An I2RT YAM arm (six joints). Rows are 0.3 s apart.
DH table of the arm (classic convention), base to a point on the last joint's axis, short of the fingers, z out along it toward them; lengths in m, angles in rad. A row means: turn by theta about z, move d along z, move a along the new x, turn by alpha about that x. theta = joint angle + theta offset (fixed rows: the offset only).
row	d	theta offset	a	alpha
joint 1	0.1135	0.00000	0.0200	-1.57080
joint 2	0.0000	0.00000	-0.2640	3.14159
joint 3	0.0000	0.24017	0.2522	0.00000
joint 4	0.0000	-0.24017	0.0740	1.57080
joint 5	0.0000	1.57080	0.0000	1.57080
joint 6	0.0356	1.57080	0.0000	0.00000
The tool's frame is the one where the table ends.
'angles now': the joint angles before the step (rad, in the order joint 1, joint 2, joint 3, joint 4, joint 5, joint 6). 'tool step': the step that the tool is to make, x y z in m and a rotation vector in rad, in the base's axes. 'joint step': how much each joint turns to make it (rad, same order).
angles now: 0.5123 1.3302 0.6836 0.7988 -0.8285 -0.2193
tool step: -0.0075 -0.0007 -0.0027 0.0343 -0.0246 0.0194
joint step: 0.0105 -0.0071 -0.0416 0.0936 -0.0056 0.0281
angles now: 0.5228 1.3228 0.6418 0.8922 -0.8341 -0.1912
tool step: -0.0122 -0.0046 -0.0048 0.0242 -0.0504 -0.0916
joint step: 0.0179 -0.0478 -0.0681 0.0473 0.1057 -0.0408
